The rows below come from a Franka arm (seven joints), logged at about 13 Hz.
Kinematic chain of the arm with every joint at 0, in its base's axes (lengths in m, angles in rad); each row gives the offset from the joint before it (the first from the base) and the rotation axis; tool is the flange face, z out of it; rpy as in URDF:
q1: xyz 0 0 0.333 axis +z
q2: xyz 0 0 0 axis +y
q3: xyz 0 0 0.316 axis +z
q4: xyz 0.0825 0 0 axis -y
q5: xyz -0.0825 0 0.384 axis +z
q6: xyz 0 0 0 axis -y
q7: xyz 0.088 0 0 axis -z
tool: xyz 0 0 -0.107 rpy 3.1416 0 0
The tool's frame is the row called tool.
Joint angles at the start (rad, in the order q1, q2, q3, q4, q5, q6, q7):
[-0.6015 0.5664 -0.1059 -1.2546 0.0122 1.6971 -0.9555]
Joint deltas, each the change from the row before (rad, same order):
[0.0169 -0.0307 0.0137 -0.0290 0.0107 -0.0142 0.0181]
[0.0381 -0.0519 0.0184 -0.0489 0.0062 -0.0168 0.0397]
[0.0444 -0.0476 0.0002 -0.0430 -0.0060 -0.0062 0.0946]
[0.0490 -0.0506 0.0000 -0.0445 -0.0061 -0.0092 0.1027]
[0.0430 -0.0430 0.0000 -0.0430 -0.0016 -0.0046 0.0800]
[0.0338 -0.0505 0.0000 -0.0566 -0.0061 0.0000 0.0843]
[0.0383 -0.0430 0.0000 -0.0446 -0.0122 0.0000 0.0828]
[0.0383 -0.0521 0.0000 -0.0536 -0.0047 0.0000 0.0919]
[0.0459 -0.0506 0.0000 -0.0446 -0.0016 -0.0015 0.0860]
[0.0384 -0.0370 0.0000 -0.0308 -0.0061 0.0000 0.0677]
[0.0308 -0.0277 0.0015 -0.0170 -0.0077 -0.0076 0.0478]
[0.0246 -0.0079 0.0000 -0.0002 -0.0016 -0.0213 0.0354]
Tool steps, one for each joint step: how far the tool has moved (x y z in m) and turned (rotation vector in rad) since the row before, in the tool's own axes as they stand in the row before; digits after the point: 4 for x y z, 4 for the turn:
[0.0099 -0.0188 -0.0063 0.0198 0.0065 -0.0087]
[0.0183 -0.0342 -0.0102 0.0179 0.0007 -0.0131]
[0.0129 -0.0290 -0.0100 -0.0050 -0.0078 0.0509]
[0.0106 -0.0328 -0.0103 -0.0054 -0.0088 0.0546]
[0.0065 -0.0293 -0.0060 -0.0015 -0.0065 0.0381]
[-0.0017 -0.0252 -0.0038 -0.0034 -0.0092 0.0511]
[-0.0009 -0.0256 -0.0043 -0.0130 -0.0082 0.0444]
[-0.0057 -0.0267 -0.0048 -0.0063 -0.0036 0.0540]
[-0.0063 -0.0300 -0.0073 -0.0069 0.0033 0.0407]
[-0.0058 -0.0233 -0.0059 -0.0109 0.0044 0.0293]
[-0.0057 -0.0186 -0.0065 -0.0111 0.0019 0.0154]
[-0.0024 -0.0141 -0.0026 -0.0031 -0.0135 0.0112]

